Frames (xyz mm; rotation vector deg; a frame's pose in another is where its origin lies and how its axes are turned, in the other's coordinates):
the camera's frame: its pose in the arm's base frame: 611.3 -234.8 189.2 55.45 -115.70 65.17
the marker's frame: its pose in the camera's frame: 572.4 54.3 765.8 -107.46 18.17 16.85
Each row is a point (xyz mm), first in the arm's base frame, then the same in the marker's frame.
Working: the arm's base frame: its pose in the marker's frame: -192.4 673.2 856.9 26.43 107.90 38.03

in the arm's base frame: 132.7 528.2 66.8
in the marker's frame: -174.4 1175.4 1077.3
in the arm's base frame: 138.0 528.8 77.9
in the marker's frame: -166.2 1181.6 1070.5
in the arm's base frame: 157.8 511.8 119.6
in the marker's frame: -135.6 1189.9 1032.9
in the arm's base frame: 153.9 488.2 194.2
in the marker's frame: -65.7 1186.9 997.8
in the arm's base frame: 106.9 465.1 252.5
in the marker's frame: 5.9 1155.0 998.5
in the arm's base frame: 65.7 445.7 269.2
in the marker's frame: 37.0 1119.6 1010.3
